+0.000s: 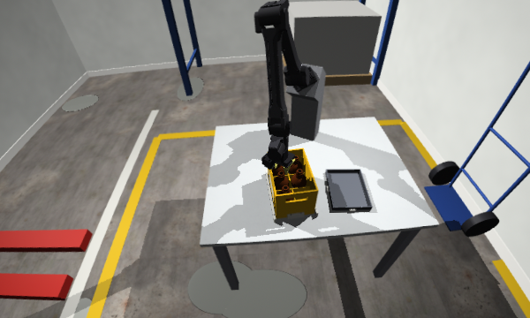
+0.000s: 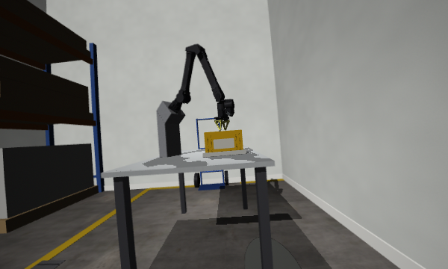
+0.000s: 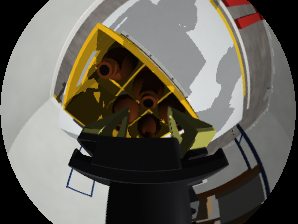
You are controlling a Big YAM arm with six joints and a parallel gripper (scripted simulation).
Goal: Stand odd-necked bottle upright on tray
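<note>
The crate is 1 cm ahead of my hand, 4 cm to the left of it and 11 cm below it. From my hand the other things lie so: dark tray: 14 cm ahead, 31 cm to the left, 18 cm below; then brown bottle: 6 cm behind, 11 cm to the left, 10 cm below.
</note>
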